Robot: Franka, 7 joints.
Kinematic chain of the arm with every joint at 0, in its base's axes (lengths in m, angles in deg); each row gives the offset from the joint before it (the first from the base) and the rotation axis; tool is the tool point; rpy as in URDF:
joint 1: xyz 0 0 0.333 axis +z
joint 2: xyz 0 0 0 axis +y
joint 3: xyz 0 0 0.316 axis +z
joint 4: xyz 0.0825 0 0 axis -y
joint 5: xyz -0.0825 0 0.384 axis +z
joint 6: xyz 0 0 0 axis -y
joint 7: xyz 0.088 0 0 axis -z
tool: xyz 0 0 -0.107 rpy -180 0 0
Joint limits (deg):
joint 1: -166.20..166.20
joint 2: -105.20..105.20
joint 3: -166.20..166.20
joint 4: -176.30..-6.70
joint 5: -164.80..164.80
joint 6: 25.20..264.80
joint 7: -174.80..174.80
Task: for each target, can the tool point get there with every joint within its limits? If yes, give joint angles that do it. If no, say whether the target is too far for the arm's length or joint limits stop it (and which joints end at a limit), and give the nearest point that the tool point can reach.
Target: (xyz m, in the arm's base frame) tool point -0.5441 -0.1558 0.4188
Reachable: yes | joints -65.05 -84.56 -82.22 -124.04 -8.15 142.61 -99.50
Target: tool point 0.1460 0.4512 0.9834
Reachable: yes | joints 18.64 16.46 65.57 -57.58 -43.10 196.67 -30.39
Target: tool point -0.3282 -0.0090 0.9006
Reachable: yes | joints 61.61 -67.60 25.74 -81.13 28.58 83.83 19.48
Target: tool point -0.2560 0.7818 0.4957
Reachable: yes | joints 83.55 79.42 89.71 -48.74 -16.11 179.72 -47.44
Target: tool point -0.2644 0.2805 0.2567
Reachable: yes | joints -114.90 24.52 -104.08 -157.27 35.74 146.60 16.53
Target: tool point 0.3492 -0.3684 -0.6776
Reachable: no: too far | nearest point 0.2883 -0.3042 -0.3431 | short by 0.346 m
